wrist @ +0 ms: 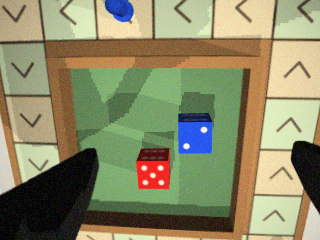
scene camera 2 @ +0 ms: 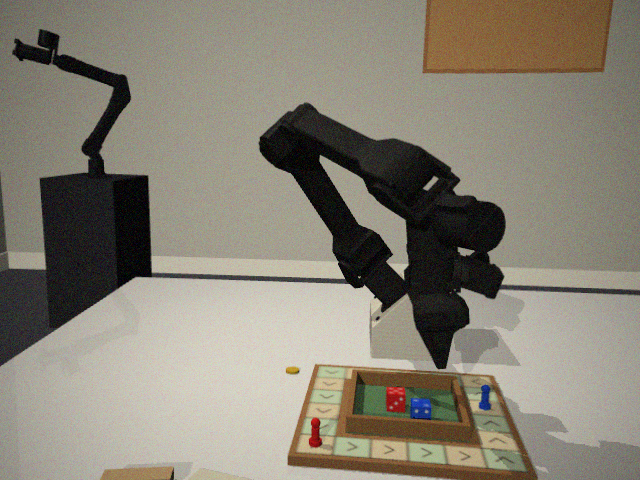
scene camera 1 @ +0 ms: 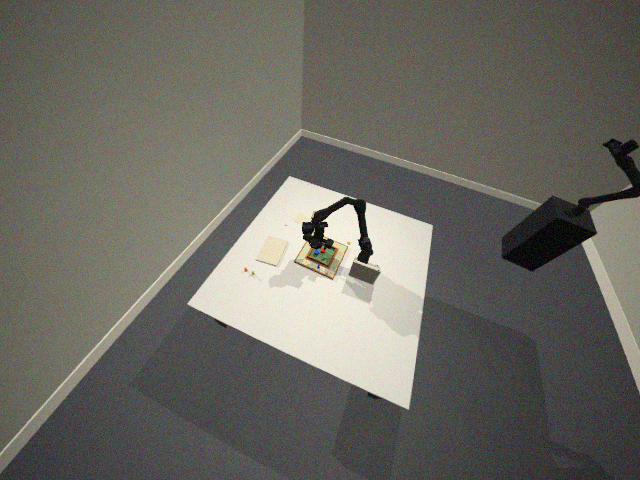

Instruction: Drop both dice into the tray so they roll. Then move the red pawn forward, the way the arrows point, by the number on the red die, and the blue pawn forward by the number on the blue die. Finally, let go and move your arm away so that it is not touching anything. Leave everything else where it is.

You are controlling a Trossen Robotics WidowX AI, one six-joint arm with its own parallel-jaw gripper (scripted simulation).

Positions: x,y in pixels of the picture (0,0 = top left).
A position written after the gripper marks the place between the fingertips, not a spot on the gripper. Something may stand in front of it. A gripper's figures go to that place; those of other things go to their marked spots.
Scene:
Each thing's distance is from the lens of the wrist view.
gripper (wrist: 193,153): 0.11 m
green tray (wrist: 118,111): 0.20 m

